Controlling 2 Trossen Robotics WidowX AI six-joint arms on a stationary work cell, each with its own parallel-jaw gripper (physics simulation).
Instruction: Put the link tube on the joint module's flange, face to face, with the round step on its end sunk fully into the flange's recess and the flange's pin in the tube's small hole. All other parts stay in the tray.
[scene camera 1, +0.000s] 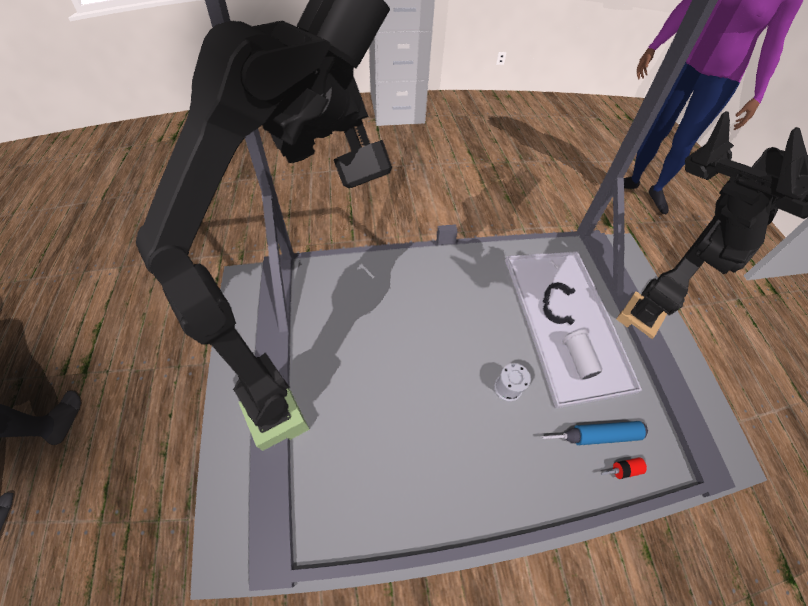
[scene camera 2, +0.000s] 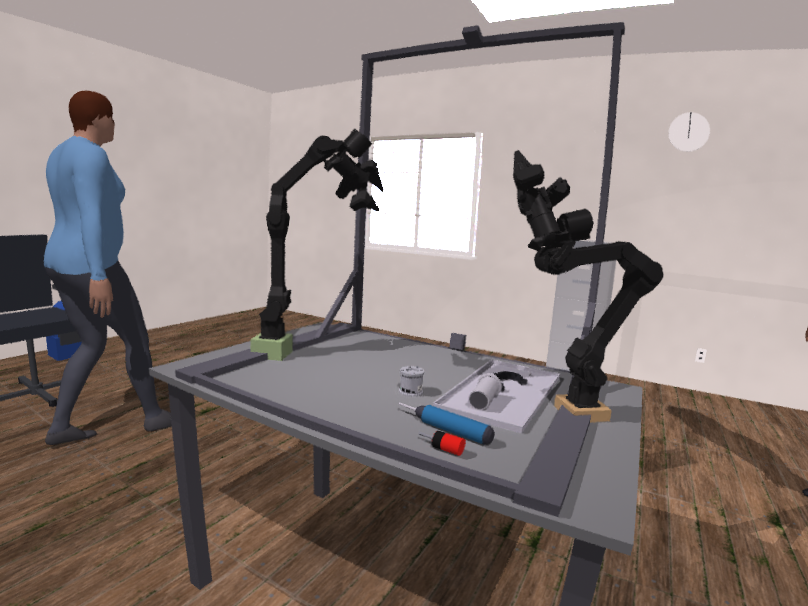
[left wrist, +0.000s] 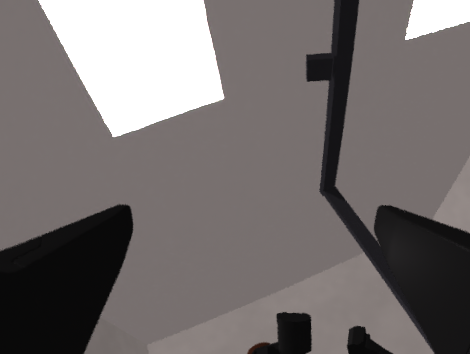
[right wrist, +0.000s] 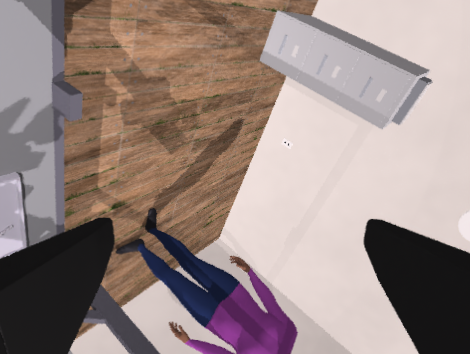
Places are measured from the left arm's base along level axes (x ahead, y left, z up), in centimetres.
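Pixels of known places: left gripper, fingertip midpoint: (scene camera 1: 758, 119) (scene camera 2: 517, 161) (left wrist: 254, 218); right gripper, fingertip midpoint: (scene camera 1: 360, 115) (scene camera 2: 381, 201) (right wrist: 241, 230); left arm's base at its link origin: (scene camera 1: 645, 313) (scene camera 2: 582, 402); right arm's base at its link origin: (scene camera 1: 270, 411) (scene camera 2: 272, 336).
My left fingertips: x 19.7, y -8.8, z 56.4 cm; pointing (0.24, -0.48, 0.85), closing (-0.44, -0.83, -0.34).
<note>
For each thing: its top centre in the pictures, then the offset to it from my left fingertips. "*": a spot on its surface instead.
- pale grey link tube at its top centre: (scene camera 1: 589, 347) (scene camera 2: 486, 378) dy +1.8, dx +3.6, dz -52.6 cm
- white tray at its top centre: (scene camera 1: 570, 318) (scene camera 2: 504, 386) dy -5.5, dx -4.3, dz -57.8 cm
- joint module at its top centre: (scene camera 1: 516, 376) (scene camera 2: 412, 368) dy -6.4, dx +20.8, dz -53.0 cm
- black C-shaped part at a spot on its surface: (scene camera 1: 548, 303) * dy -12.0, dx -3.0, dz -56.8 cm
- blue screwdriver at a spot on its surface: (scene camera 2: 454, 422) (scene camera 1: 616, 439) * dy +18.0, dx +15.3, dz -56.1 cm
- shorter red-handled tool at its top centre: (scene camera 2: 440, 432) (scene camera 1: 626, 468) dy +22.6, dx +19.3, dz -55.9 cm
The pale grey link tube (scene camera 1: 582, 355) (scene camera 2: 485, 391) lies on its side in the white tray (scene camera 1: 613, 371) (scene camera 2: 522, 412). The joint module (scene camera 1: 513, 382) (scene camera 2: 411, 381) stands upright on the table left of the tray, apart from the tube, flange facing up. The flange's pin and the tube's small hole are too small to make out. My left gripper (scene camera 1: 759, 130) (left wrist: 254, 218) is open and empty, high above the table, pointing up. My right gripper (scene camera 2: 378, 198) (right wrist: 241, 230) is open and empty, raised high, away from both parts.
A black C-shaped part (scene camera 1: 548, 303) (scene camera 2: 512, 376) lies in the tray behind the tube. A blue screwdriver (scene camera 1: 610, 432) (scene camera 2: 454, 422) and a shorter red-handled tool (scene camera 1: 631, 467) (scene camera 2: 450, 444) lie in front of the tray. Frame posts rise at the table's back corners.
</note>
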